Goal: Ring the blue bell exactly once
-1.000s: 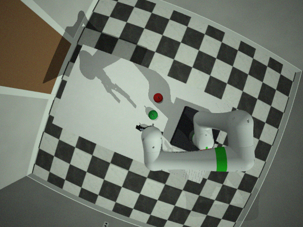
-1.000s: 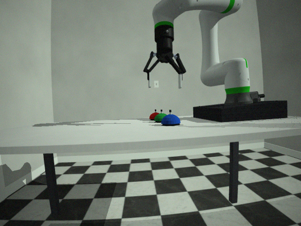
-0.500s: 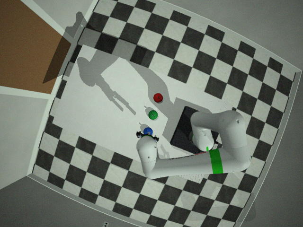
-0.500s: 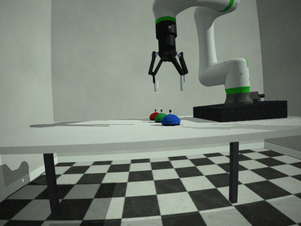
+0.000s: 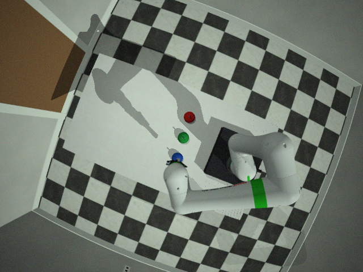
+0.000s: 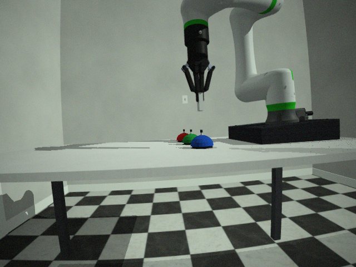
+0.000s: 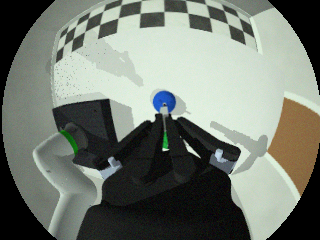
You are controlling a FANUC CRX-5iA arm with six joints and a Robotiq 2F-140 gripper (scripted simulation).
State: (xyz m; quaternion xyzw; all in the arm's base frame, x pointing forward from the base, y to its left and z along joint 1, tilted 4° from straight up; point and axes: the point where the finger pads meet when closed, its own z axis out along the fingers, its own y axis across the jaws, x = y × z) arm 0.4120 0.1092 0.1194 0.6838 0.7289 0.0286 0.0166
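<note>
My hand is 13 cm above the blue bell. The rest, counted from my hand: red bell (32 cm to the right, 13 cm below, 2 cm ahead); green bell (16 cm to the right, 13 cm below, 1 cm ahead).
</note>
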